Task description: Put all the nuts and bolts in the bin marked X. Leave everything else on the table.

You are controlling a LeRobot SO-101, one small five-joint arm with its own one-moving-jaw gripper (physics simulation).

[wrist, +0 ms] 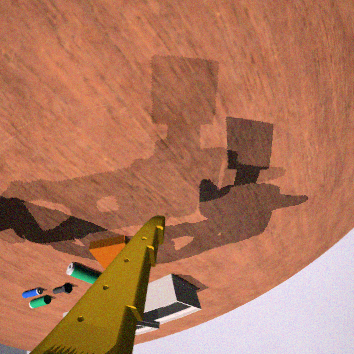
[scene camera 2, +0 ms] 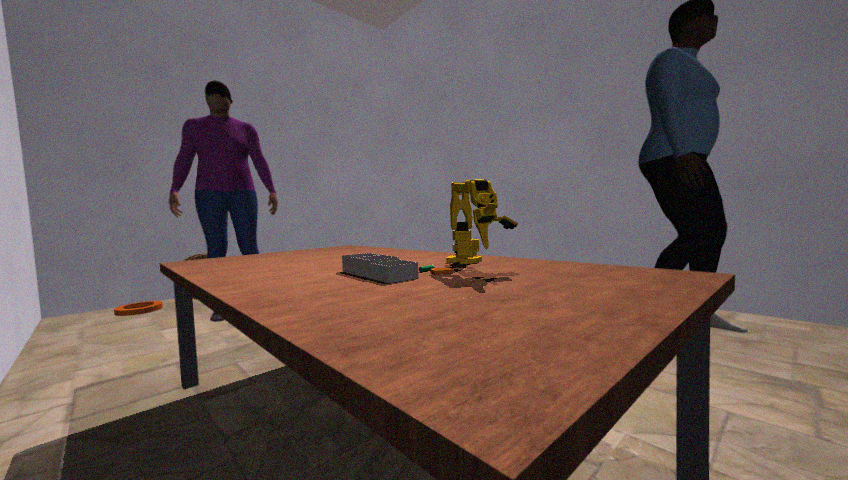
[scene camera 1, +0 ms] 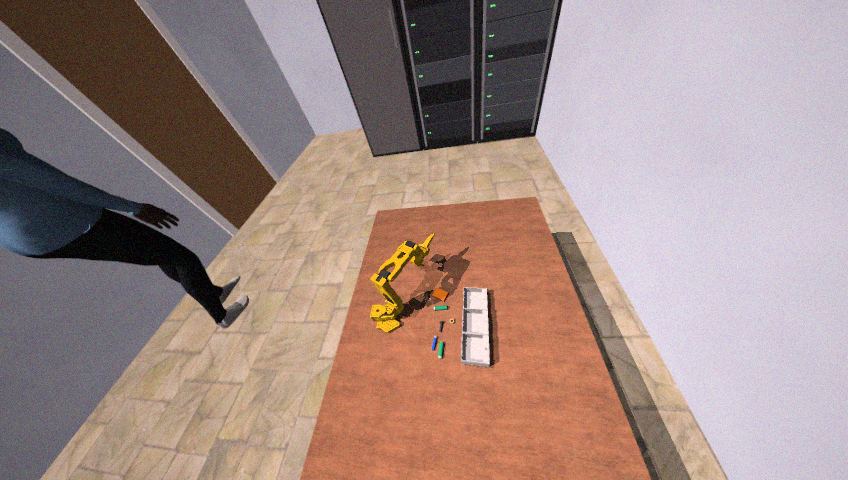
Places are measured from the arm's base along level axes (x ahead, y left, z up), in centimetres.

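Pixels of known places: hand at its tool point: (wrist: 163, 226) (scene camera 2: 486, 247) (scene camera 1: 423, 264); arm's base at its link origin: (scene camera 2: 459, 262) (scene camera 1: 395, 317).
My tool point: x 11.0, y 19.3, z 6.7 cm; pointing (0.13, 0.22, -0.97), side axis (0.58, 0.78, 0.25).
Observation:
For each thing: its top centre in the pictures, then the offset to it from my tool point.
- dark bolt at its top centre: (wrist: 59, 294) (scene camera 1: 440, 325) dx +6.5, dy -22.7, dz -5.4 cm
- small brass-coloured nut at its top centre: (scene camera 1: 451, 320) dx +10.4, dy -20.7, dz -5.9 cm
- grey-white tray at its top centre: (wrist: 124, 331) (scene camera 2: 376, 257) (scene camera 1: 475, 320) dx +18.4, dy -22.0, dz -2.1 cm
- orange block at its top centre: (wrist: 115, 259) (scene camera 2: 441, 269) (scene camera 1: 440, 293) dx +6.1, dy -10.2, dz -5.7 cm
- blue cylinder at its top centre: (wrist: 30, 295) (scene camera 1: 434, 342) dx +4.3, dy -28.2, dz -5.7 cm
A dark bolt (scene camera 1: 441, 325) (wrist: 63, 288) lies on the table between the arm's base and the bin tray. A small brass-coloured nut (scene camera 1: 452, 320) lies between the bolt and the tray; I cannot make it out in the wrist view. The grey-white tray (scene camera 1: 462, 321) (scene camera 2: 380, 269) (wrist: 173, 294) has three compartments in a row; no X mark is readable. My gripper (scene camera 1: 427, 249) (scene camera 2: 501, 235) is open and empty, high above the table, away from the nut and bolt. In the wrist view one notched jaw shows and covers part of the tray.
An orange block (scene camera 1: 440, 294) (scene camera 2: 442, 271) (wrist: 107, 252) and a green cylinder (scene camera 1: 440, 308) (scene camera 2: 426, 268) (wrist: 85, 273) lie near the arm. A blue cylinder (scene camera 1: 434, 343) (wrist: 32, 293) and another green cylinder (scene camera 1: 440, 349) (wrist: 40, 302) lie beyond the bolt. Two people stand beyond the table.

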